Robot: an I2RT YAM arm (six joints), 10 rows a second.
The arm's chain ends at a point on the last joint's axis. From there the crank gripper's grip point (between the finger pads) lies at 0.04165 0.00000 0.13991 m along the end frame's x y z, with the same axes.
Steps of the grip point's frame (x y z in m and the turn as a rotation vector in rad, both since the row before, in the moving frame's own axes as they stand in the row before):
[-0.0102 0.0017 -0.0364 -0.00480 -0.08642 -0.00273]
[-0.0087 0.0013 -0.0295 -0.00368 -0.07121 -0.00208]
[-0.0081 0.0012 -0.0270 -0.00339 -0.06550 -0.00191]
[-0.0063 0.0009 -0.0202 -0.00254 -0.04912 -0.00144]
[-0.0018 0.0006 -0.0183 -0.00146 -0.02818 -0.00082]
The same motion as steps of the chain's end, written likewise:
[0.0020 0.0011 -0.0395 -0.00480 -0.08642 -0.00273]
[0.0014 0.0009 -0.0321 -0.00368 -0.07121 -0.00208]
[0.0011 0.0008 -0.0294 -0.00339 -0.06550 -0.00191]
[0.0006 0.0006 -0.0221 -0.00254 -0.04912 -0.00144]
[0.0022 0.0004 -0.0194 -0.00146 -0.02818 -0.00082]

